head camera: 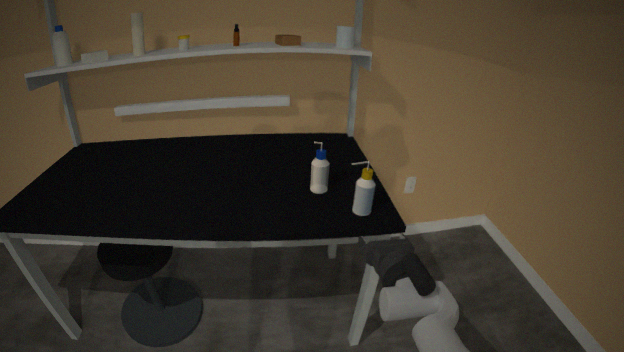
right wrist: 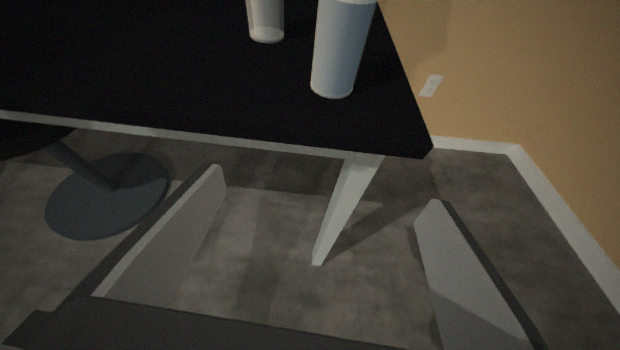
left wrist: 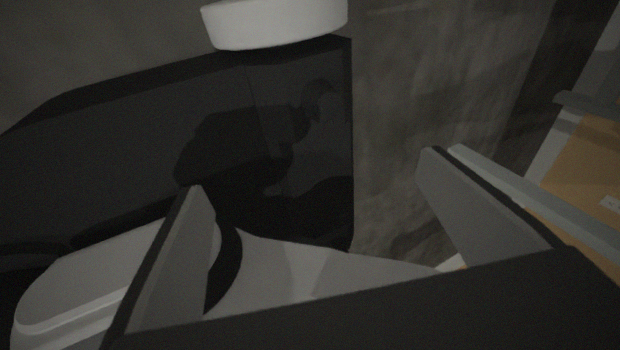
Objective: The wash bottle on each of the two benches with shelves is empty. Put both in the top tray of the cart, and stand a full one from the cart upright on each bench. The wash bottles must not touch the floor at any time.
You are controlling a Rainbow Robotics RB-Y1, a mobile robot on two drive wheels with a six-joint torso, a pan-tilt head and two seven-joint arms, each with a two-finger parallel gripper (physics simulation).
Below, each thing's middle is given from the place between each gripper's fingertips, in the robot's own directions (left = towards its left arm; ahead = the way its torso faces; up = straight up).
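Left gripper: 310 mm to the left of the blue-capped wash bottle [head camera: 320, 165], 890 mm short of it and 440 mm below it.
My right hand is 130 mm to the right of the bottle, 20 mm below it and 350 mm short of it.
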